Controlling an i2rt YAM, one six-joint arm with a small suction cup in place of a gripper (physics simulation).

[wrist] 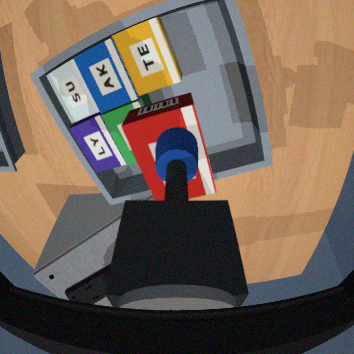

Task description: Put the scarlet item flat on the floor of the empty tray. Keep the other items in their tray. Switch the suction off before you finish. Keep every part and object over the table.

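Places are measured from the arm's base along level axes (x up, y left, z back), in millimetres.
Pixels of known places: hand, tool point: (175,139).
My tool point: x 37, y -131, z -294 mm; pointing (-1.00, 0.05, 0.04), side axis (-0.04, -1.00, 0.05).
Ahead of a thing's pixels: the offset from my tool point to its middle. "pt": to the spot under its first point.
The scarlet item {dz +13, dx -4, dy +3 mm} (137,147), a red box with a white stripe and a barcode on its dark red side, hangs from my suction cup (176,150). It is raised above the filled tray {pt dz +69, dx -90, dy -110 mm} (267,152), slightly tilted in view, and overlaps the green box and the tray's near wall. The blue cup is pressed on its top face and hides much of its label. In that tray sit a yellow box TE {dz -49, dx -115, dy +33 mm} (129,45), a blue box AK {dz -32, dx -114, dy +80 mm} (88,57), a pale box SU {dz -17, dx -120, dy +130 mm} (75,111), a purple box LY {dz +56, dx -114, dy +108 mm} (84,131) and a partly hidden green box {dz +42, dx -113, dy +58 mm} (116,119).
Part of another dark grey tray {pt dz +47, dx -125, dy +283 mm} (14,137) shows at the left edge; its inside is mostly out of view. A grey metal block (75,235) stands at the lower left, near the filled tray's corner. The table's edge runs along the lower right.
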